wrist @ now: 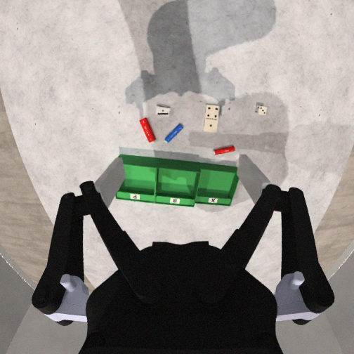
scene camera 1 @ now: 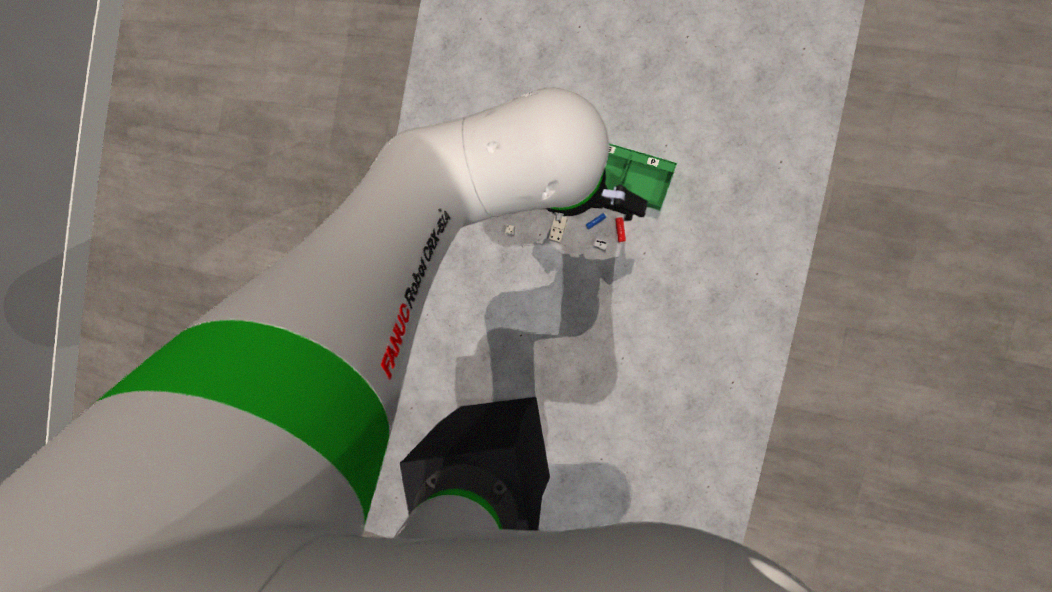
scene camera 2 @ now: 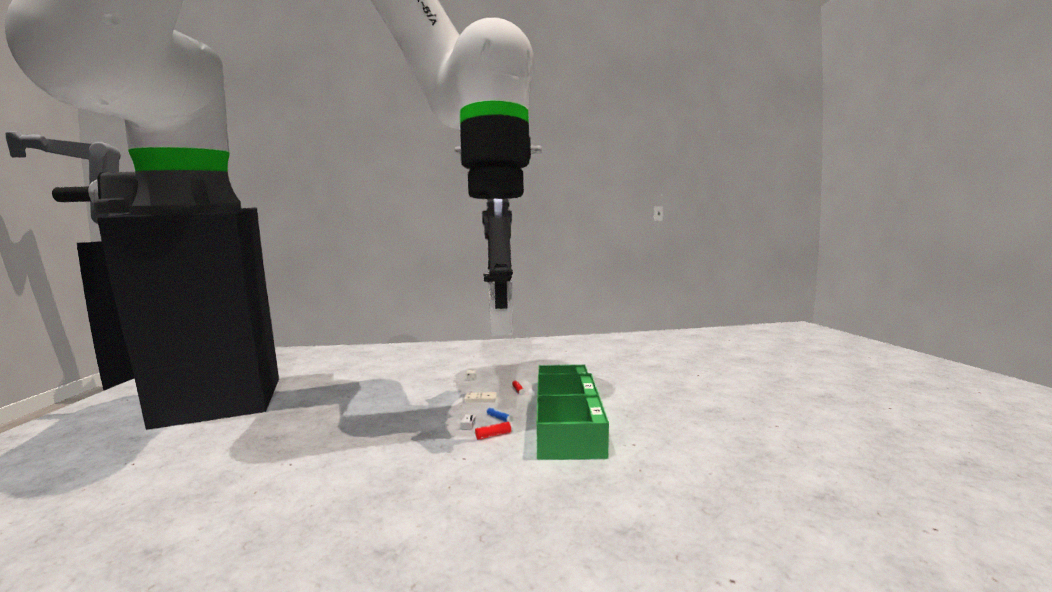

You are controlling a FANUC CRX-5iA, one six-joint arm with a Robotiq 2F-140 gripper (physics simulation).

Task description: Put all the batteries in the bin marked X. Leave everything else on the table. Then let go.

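Places are measured from the arm's base along level axes (x left, y ahead, z down), in centimetres.
Pixels of known places: gripper, fingertip midpoint: (scene camera 2: 499, 322); arm's base, origin of the base link: (scene camera 1: 466, 512) (scene camera 2: 188, 211).
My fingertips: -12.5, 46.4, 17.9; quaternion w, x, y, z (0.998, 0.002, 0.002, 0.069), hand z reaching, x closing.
Note:
For each thing: its middle in the pictures, then the offset to it from my fingertips, as dx, dy, dz.
- domino, body centre: (scene camera 2: 480, 397) (scene camera 1: 558, 228) +6.3, -2.5, +13.7
- die, body centre: (scene camera 2: 471, 375) (scene camera 1: 510, 229) +16.0, -3.0, +13.3
- small white block with a dark mark, body centre: (scene camera 2: 468, 421) (scene camera 1: 600, 244) -2.3, -5.3, +13.5
Three batteries lie on the table beside the green bin block: a larger red one (scene camera 1: 620, 228) (scene camera 2: 492, 430) (wrist: 147, 130), a blue one (scene camera 1: 595, 220) (scene camera 2: 498, 414) (wrist: 174, 133) and a smaller red one (scene camera 2: 517, 386) (wrist: 224, 150). The smaller red one does not show in scene camera 1. The bin marked X (wrist: 216, 181) is the right compartment in the wrist view, with the smaller red battery just outside it. Its inside looks empty there. My gripper (scene camera 2: 500, 309) (wrist: 180, 165) is open and empty, high above the table.
A domino (scene camera 1: 557, 228) (scene camera 2: 480, 396) (wrist: 211, 118), a die (scene camera 1: 509, 230) (scene camera 2: 470, 374) (wrist: 261, 109) and a small white block with a dark mark (scene camera 1: 601, 243) (scene camera 2: 467, 421) (wrist: 163, 110) lie near the batteries. The other two compartments are marked B (wrist: 176, 181) and P (wrist: 138, 176).

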